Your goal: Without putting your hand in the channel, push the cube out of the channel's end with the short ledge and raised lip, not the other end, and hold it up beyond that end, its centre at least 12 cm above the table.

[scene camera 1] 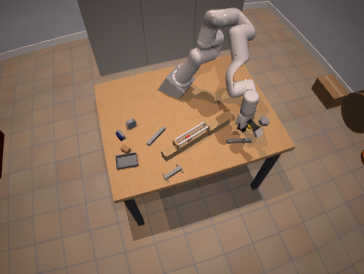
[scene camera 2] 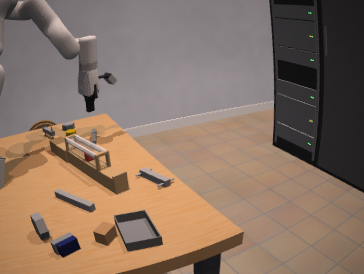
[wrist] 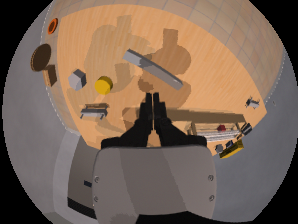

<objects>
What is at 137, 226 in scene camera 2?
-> A grey tray.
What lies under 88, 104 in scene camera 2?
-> My gripper.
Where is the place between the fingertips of my gripper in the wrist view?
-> At 152, 100
</objects>
